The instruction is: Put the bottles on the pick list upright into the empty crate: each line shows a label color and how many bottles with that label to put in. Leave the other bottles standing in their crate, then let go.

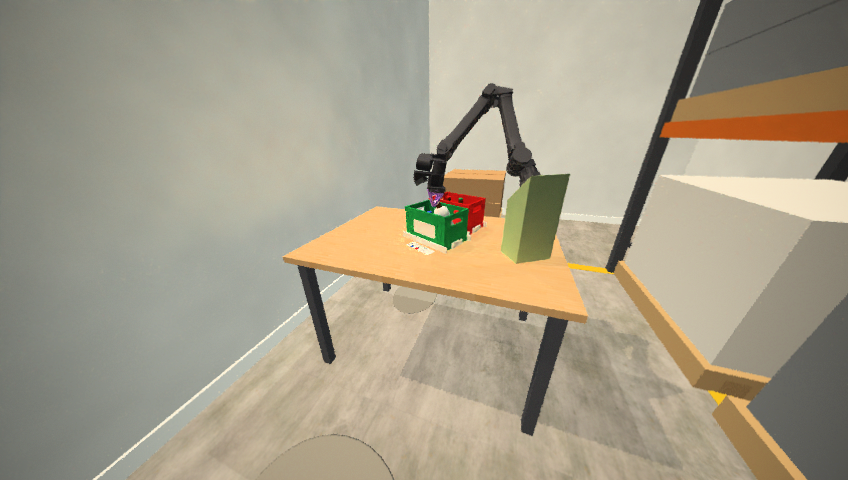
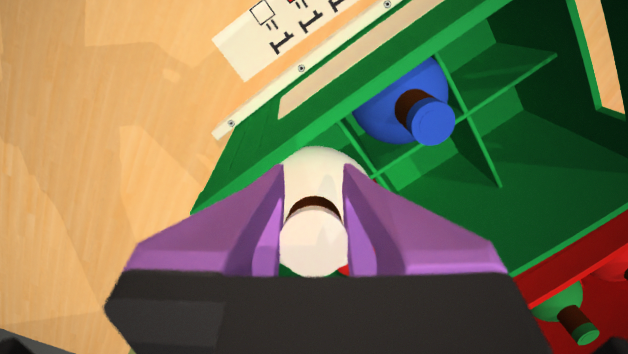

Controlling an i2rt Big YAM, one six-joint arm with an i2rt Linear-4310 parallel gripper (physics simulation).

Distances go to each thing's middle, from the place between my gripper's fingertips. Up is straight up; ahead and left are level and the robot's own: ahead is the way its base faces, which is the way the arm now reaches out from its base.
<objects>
Right now my hand is 5 cm above the white bottle point(image 2: 313, 241), 4 cm past it and 3 cm to the left of it. The rest, counted from my hand: green bottle point(image 2: 563, 307): 37 cm to the right, 13 cm below, 6 cm behind; then blue bottle point(image 2: 413, 108): 13 cm below, 6 cm to the right, 4 cm ahead.
</objects>
